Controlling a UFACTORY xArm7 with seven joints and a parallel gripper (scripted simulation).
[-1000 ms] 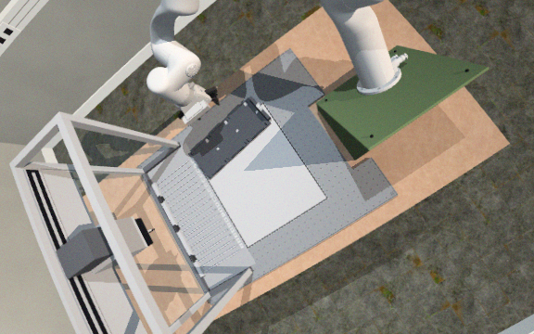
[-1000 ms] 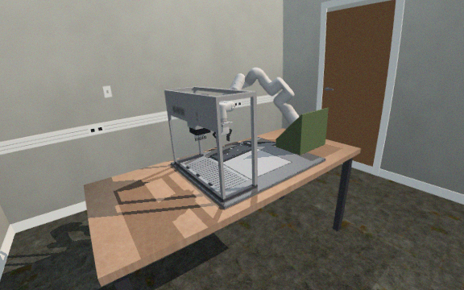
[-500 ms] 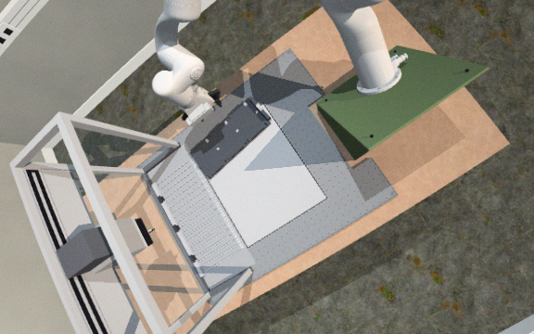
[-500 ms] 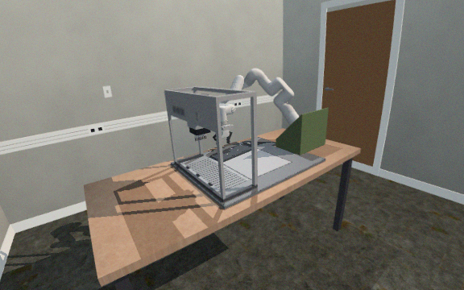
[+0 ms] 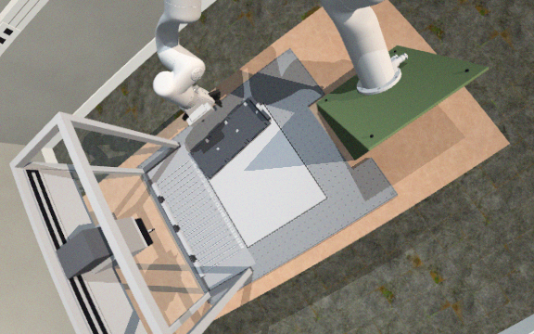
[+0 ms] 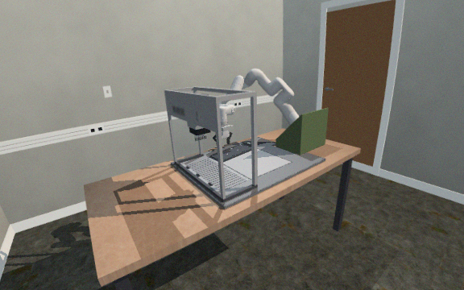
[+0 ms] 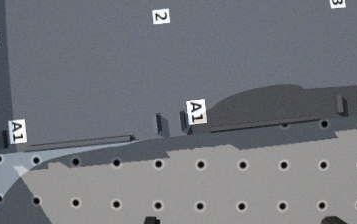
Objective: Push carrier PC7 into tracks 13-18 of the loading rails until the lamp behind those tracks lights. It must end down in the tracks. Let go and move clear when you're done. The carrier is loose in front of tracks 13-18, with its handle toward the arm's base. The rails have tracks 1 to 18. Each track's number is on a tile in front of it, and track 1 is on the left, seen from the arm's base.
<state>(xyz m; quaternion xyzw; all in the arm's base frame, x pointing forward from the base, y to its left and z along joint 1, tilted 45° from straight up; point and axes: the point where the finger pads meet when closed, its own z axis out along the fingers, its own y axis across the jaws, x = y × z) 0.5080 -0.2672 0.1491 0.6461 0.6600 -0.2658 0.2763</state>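
Right now my hand is 13 cm to the right of the carrier PC7 and 2 cm above it.
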